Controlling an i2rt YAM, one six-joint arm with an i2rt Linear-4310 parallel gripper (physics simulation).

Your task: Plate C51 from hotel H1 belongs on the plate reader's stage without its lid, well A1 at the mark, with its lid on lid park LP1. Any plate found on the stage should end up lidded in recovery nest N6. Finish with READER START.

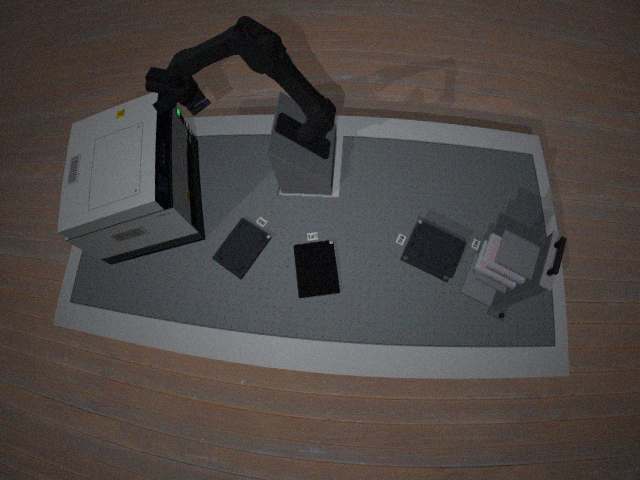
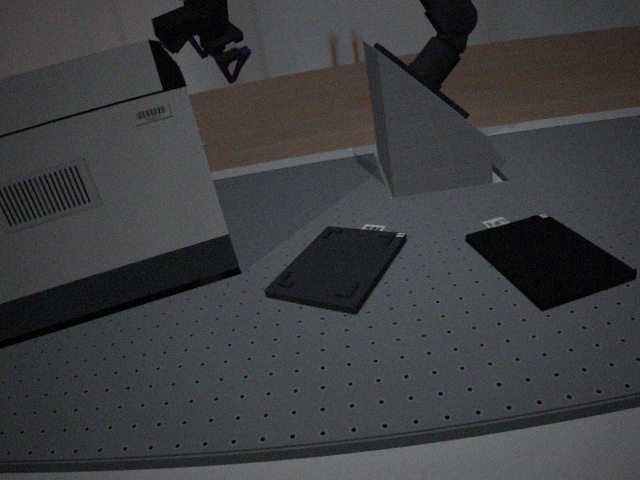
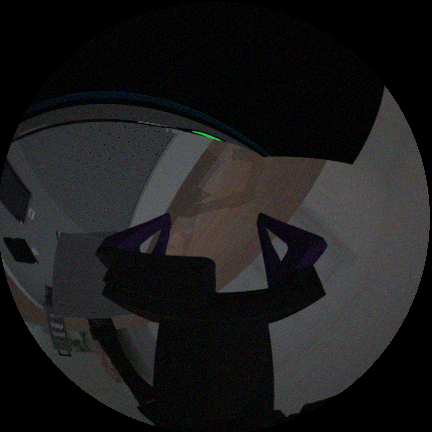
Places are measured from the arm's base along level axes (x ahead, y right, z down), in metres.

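Pixels of known places: gripper, fingertip midpoint: [image 1: 195, 95] [image 2: 218, 69] [image 3: 213, 217]; arm's base at its link origin: [image 1: 303, 136] [image 2: 419, 82] [image 3: 93, 297].
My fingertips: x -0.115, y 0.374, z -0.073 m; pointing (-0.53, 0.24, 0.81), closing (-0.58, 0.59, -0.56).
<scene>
For each thing: its top centre in the pictures, then the offset to it from my fingertips. "pt": a spot on its surface instead.
- plate reader at its top centre: [image 2: 45, 68] [image 1: 108, 155] dz -0.079, dx +0.288, dy +0.177 m
- hotel at a spot on its surface: [image 1: 516, 253] pt dz -0.028, dx +0.467, dy -0.960 m
- black handle at a spot on its surface: [image 1: 557, 255] pt dz -0.120, dx +0.497, dy -1.021 m
My gripper [image 1: 204, 104] [image 2: 219, 64] [image 3: 213, 217] is open and empty, raised beside the rear front-corner of the plate reader [image 1: 113, 160] [image 2: 118, 155] [image 3: 200, 60]. The reader's green light [image 1: 178, 111] [image 3: 206, 135] is lit; its stage does not show. The hotel [image 1: 516, 253] stands at the right with several pale, pinkish plates [image 1: 496, 276] stacked in it; I cannot tell which is C51. A dark grey nest [image 1: 241, 248] [image 2: 336, 268] [image 3: 14, 192] and a black one [image 1: 316, 268] [image 2: 550, 263] [image 3: 20, 250] lie mid-table. Their labels are blurred.
Another dark grey nest [image 1: 434, 250] lies left of the hotel. The arm's wedge-shaped pedestal [image 1: 305, 170] [image 2: 429, 129] [image 3: 80, 275] stands at the back middle. A black handle [image 1: 557, 255] stands out at the hotel's right side. The reader's bulky housing fills the left end of the table.
</scene>
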